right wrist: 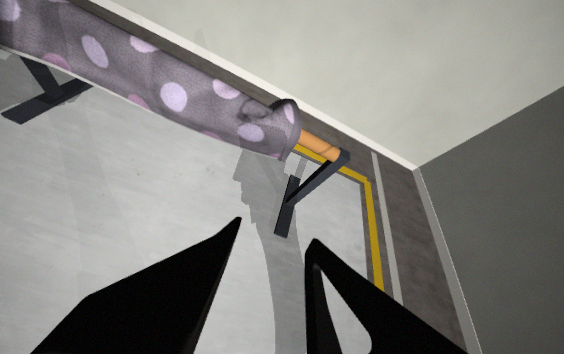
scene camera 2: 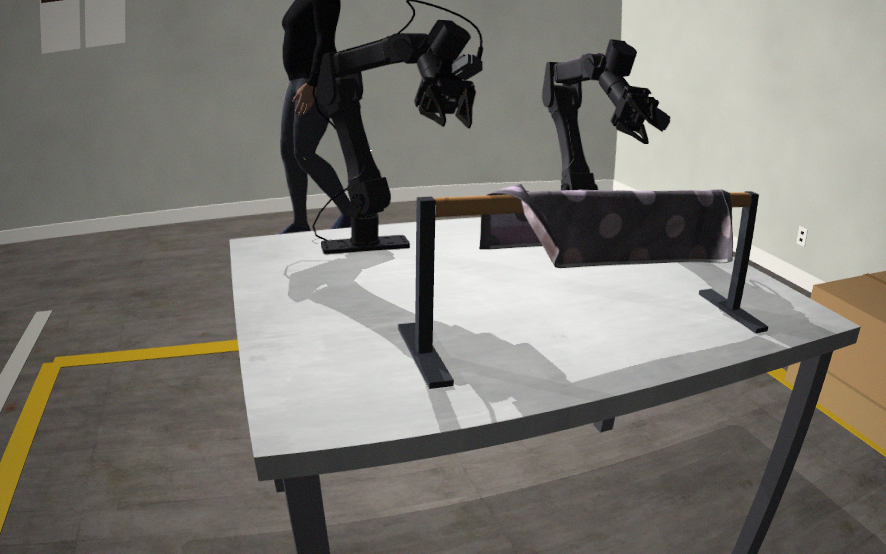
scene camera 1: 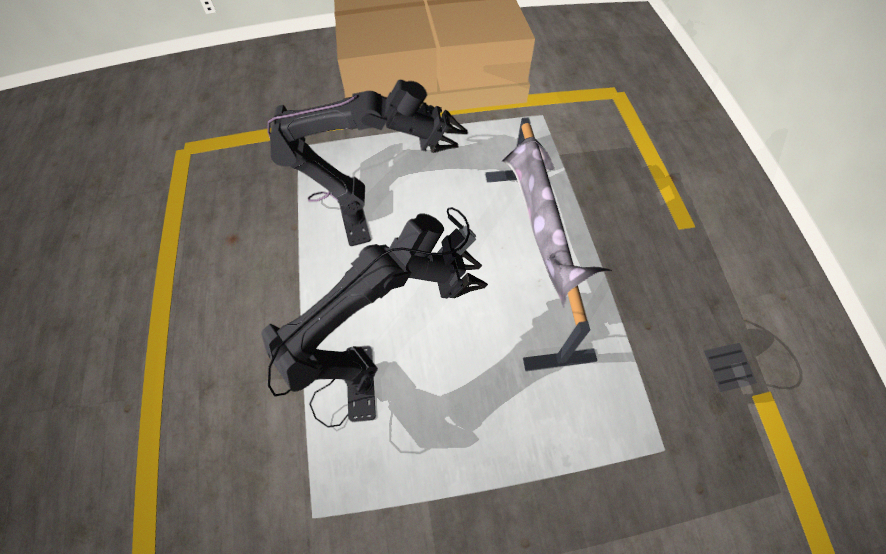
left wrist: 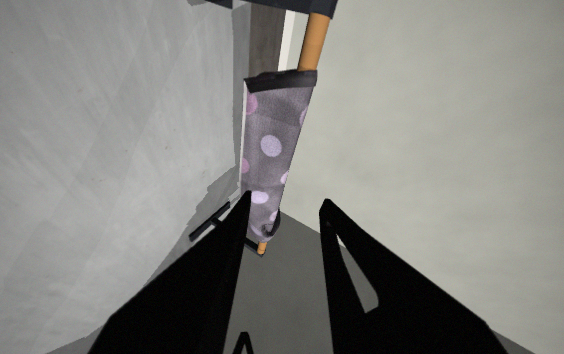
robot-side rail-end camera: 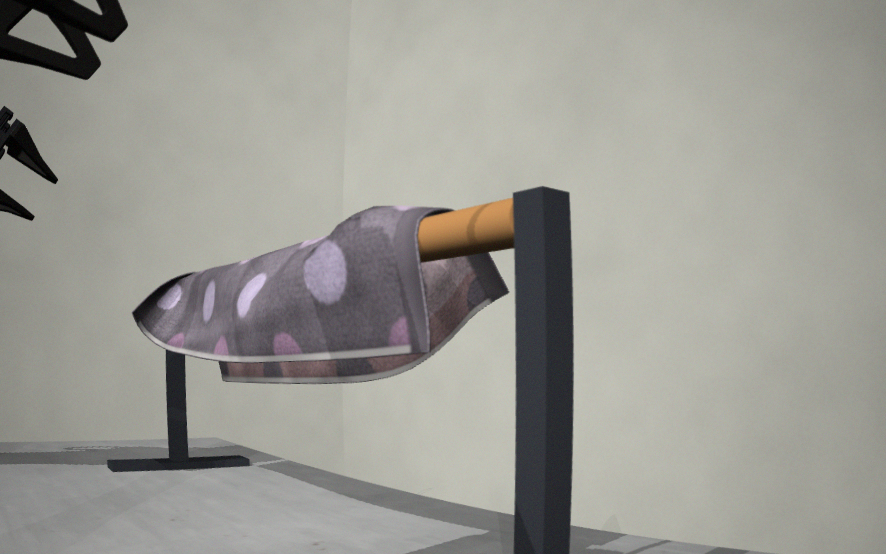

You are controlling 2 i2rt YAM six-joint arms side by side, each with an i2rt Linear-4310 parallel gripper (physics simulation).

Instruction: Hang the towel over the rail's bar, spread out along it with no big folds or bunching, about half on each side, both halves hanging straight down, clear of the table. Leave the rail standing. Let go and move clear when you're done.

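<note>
The grey towel with pink and lilac dots drapes over the orange bar, both halves off the table. In scene camera 2 its near half slants at the left end; in scene camera 1 a lower corner sticks out right, and the upper end flares left. The rail stands upright. My left gripper and right gripper are part open, empty, apart from the towel, on the robot side.
Dark rail posts stand on flat feet on the white table. Cardboard boxes are beyond one table end. A person stands behind the arms in scene camera 2.
</note>
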